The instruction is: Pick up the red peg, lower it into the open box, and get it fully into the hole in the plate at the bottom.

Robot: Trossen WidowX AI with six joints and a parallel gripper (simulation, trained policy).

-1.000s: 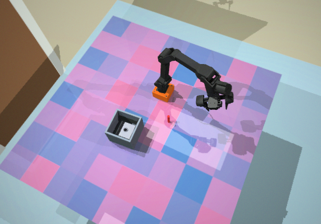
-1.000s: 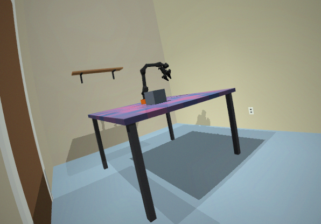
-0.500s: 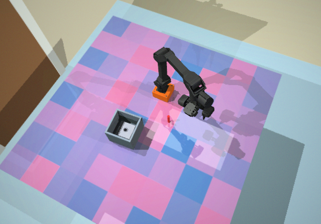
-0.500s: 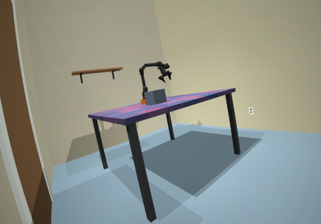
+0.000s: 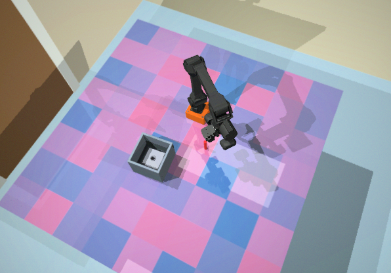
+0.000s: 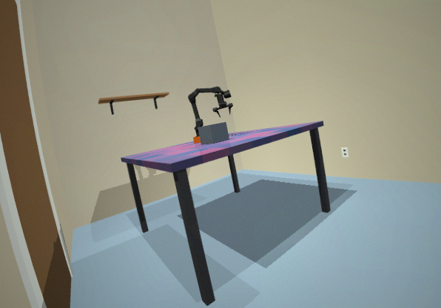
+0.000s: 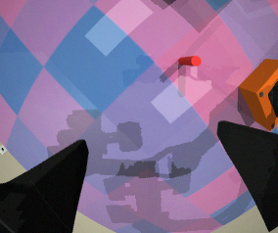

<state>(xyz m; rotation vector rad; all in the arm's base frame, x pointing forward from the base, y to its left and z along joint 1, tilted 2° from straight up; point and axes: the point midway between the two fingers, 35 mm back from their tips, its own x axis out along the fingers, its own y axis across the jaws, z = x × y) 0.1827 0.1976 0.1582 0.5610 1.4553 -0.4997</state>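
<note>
The red peg lies 15 cm below my gripper tip, 8 cm to the right of it and 1 cm behind it. Round my gripper tip: pale plate: 28 cm to the right, 16 cm ahead, 15 cm below.
</note>
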